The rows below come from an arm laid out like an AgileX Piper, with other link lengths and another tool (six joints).
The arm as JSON. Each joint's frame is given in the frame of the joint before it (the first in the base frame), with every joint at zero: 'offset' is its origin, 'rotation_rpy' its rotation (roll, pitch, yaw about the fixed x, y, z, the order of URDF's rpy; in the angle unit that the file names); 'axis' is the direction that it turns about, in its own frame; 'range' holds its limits. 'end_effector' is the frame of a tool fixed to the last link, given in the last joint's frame.
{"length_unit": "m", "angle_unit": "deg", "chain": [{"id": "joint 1", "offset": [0.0, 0.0, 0.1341], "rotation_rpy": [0.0, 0.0, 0.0], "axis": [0.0, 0.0, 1.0], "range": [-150.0, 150.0]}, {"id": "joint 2", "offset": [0.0, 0.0, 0.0], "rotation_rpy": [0.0, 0.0, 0.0], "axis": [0.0, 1.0, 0.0], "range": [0.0, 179.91]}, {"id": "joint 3", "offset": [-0.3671, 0.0, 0.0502], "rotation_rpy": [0.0, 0.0, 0.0], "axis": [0.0, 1.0, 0.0], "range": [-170.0, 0.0]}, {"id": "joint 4", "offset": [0.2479, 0.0, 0.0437], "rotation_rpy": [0.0, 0.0, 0.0], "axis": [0.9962, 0.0, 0.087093], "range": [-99.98, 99.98]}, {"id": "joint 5", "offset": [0.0, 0.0, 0.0], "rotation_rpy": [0.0, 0.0, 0.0], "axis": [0.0, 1.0, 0.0], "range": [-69.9, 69.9]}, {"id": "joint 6", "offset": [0.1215, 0.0, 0.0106], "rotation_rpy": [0.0, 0.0, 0.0], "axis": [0.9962, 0.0, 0.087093], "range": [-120.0, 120.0]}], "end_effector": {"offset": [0.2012, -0.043, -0.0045], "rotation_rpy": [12.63, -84.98, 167.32]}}
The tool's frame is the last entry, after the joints.
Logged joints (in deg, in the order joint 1, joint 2, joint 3, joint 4, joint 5, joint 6), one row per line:
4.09 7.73 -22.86 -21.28 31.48 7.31
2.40 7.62 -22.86 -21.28 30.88 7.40
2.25 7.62 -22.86 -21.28 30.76 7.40
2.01 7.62 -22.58 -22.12 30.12 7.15
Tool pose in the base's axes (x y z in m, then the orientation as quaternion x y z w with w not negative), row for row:
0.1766 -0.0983 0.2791 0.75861 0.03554 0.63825 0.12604
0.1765 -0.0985 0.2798 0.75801 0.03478 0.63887 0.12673
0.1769 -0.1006 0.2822 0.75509 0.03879 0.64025 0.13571
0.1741 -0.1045 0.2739 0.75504 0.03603 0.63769 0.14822
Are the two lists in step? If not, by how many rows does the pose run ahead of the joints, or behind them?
The pose runs 1 row ahead of the joints: the pose in row i belongs to the joints in row i + 1.
